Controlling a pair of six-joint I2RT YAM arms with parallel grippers.
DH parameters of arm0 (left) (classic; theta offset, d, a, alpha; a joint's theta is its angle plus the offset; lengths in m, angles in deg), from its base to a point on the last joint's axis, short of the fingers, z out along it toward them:
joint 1: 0 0.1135 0.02 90
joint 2: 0 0 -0.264 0
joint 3: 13.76 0 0.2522 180
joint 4: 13.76 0 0.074 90
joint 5: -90 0 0 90
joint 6: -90 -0.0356 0 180
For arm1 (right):
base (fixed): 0 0 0 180
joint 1: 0 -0.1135 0.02 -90
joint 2: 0 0 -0.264 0
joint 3: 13.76 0 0.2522 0
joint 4: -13.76 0 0.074 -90
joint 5: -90 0 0 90
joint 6: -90 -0.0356 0 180
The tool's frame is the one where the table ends.
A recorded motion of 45 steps. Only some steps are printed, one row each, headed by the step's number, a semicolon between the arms.
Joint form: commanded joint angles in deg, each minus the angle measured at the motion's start. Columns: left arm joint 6, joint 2, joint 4, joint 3, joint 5, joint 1; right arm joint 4, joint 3, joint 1, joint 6, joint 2, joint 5.
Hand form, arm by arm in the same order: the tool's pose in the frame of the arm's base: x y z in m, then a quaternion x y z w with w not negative. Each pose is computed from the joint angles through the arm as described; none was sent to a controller.
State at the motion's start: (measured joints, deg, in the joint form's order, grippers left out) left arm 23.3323 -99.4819 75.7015 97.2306 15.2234 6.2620; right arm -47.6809 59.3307 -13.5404 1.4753 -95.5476 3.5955
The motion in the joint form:
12: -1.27 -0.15 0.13 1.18 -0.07 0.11; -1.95 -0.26 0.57 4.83 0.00 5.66
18: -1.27 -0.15 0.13 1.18 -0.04 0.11; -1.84 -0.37 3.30 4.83 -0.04 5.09
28: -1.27 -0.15 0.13 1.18 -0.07 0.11; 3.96 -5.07 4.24 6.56 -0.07 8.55
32: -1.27 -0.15 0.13 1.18 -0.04 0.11; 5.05 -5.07 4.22 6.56 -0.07 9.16
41: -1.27 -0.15 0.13 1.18 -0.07 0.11; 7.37 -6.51 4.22 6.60 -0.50 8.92
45: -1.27 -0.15 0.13 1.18 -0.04 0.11; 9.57 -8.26 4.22 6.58 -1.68 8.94
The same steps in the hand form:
12: 0.3315 0.0464 0.3229 -0.25631 0.95113 0.11453 0.12860; 0.2770 0.0697 0.1700 -0.16948 0.98165 0.08247 0.02910
18: 0.3315 0.0464 0.3229 -0.25633 0.95109 0.11479 0.12863; 0.2799 0.0560 0.1693 -0.14591 0.98583 0.07679 0.03090
28: 0.3315 0.0464 0.3229 -0.25631 0.95113 0.11453 0.12860; 0.2738 0.0524 0.1510 -0.15421 0.98144 0.10616 0.04153
32: 0.3315 0.0464 0.3229 -0.25633 0.95109 0.11479 0.12863; 0.2758 0.0532 0.1513 -0.15550 0.98020 0.11151 0.05087
41: 0.3315 0.0464 0.3229 -0.25631 0.95113 0.11453 0.12860; 0.2747 0.0529 0.1439 -0.15616 0.98012 0.10943 0.05484
45: 0.3315 0.0464 0.3229 -0.25633 0.95109 0.11479 0.12863; 0.2721 0.0525 0.1321 -0.15536 0.98056 0.10958 0.04850

